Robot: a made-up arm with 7 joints. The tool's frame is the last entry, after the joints.
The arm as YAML. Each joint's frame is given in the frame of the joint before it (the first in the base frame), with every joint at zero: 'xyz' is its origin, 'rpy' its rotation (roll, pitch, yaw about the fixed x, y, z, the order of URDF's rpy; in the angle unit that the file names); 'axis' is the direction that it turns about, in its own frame. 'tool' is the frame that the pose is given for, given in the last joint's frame.
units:
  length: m
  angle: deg
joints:
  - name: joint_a
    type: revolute
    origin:
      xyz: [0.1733, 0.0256, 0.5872]
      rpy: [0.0, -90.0, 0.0]
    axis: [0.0, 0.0, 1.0]
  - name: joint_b
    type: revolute
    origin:
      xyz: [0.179, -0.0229, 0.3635]
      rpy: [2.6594, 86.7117, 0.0]
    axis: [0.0, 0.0, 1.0]
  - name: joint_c
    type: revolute
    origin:
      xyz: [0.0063, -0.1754, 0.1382]
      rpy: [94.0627, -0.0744, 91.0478]
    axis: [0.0, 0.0, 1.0]
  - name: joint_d
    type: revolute
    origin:
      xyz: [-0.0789, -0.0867, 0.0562]
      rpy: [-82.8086, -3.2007, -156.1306]
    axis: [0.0, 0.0, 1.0]
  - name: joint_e
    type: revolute
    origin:
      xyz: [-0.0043, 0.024, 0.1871]
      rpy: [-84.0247, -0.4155, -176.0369]
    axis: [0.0, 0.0, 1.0]
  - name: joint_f
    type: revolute
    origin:
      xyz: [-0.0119, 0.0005, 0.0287]
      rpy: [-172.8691, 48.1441, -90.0]
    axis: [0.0, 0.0, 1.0]
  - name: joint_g
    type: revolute
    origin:
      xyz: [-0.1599, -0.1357, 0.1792]
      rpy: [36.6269, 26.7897, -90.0]
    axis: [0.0, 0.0, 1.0]
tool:
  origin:
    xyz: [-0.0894, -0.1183, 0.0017]
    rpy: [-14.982, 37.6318, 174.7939]
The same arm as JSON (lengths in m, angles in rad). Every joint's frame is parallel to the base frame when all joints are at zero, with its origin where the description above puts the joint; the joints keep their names.
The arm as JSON. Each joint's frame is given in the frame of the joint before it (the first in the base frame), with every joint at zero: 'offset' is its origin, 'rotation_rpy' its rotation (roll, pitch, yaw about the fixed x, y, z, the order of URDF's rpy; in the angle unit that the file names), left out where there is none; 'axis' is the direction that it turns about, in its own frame. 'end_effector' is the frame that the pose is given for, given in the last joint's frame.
{"length_unit": "m", "angle_unit": "rad", "chain": [{"id": "joint_a", "offset": [0.1733, 0.0256, 0.5872], "axis": "-x"}, {"id": "joint_b", "offset": [-0.3635, -0.0229, 0.179], "axis": [-0.057299, -0.046399, 0.997278]}, {"id": "joint_c", "offset": [-0.0012, -0.1816, 0.1301], "axis": [0.999687, 0.0216, -0.0126]}, {"id": "joint_d", "offset": [0.0567, -0.0736, -0.091], "axis": [0.104098, 0.45189, -0.885979]}, {"id": "joint_e", "offset": [-0.0046, 0.088, -0.1668], "axis": "+x"}, {"id": "joint_f", "offset": [0.0287, -0.0109, -0.0049], "axis": [-0.662098, -0.219999, 0.716398]}, {"id": "joint_g", "offset": [0.0117, 0.0388, 0.2729], "axis": "+z"}], "end_effector": {"offset": [0.0765, -0.127, 0.0017], "rotation_rpy": [-0.2615, 0.6568, -2.0432]}}
